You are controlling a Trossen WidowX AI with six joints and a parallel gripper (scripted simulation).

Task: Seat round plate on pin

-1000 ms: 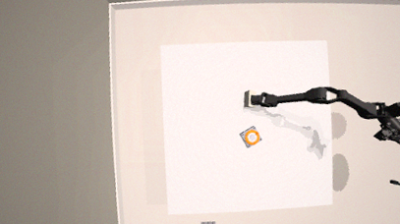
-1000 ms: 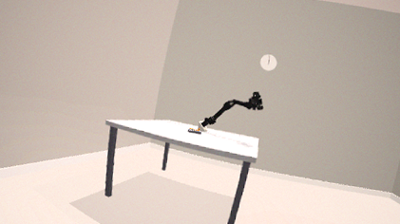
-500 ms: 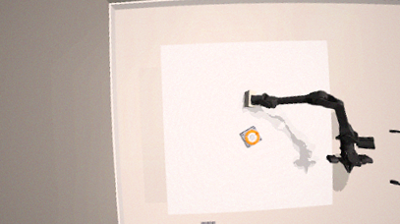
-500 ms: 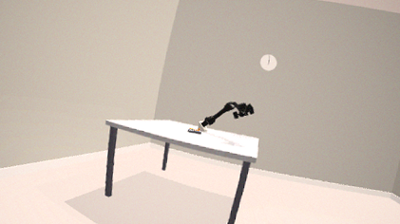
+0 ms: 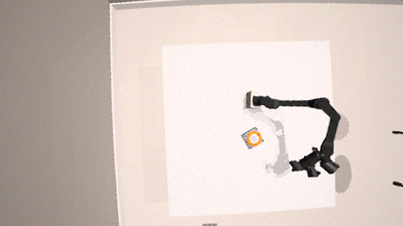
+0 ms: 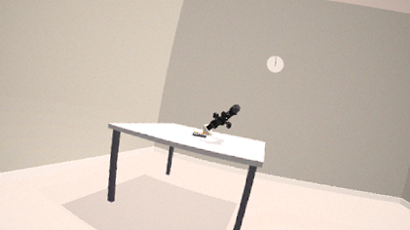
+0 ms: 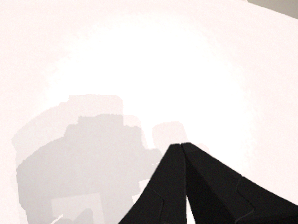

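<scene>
Now: the orange round plate 20 cm to the right of my gripper tip, 20 cm behind it and 11 cm below it. Also, from my gripper tip: grey square base 21 cm to the right, 19 cm behind, 13 cm below.
</scene>
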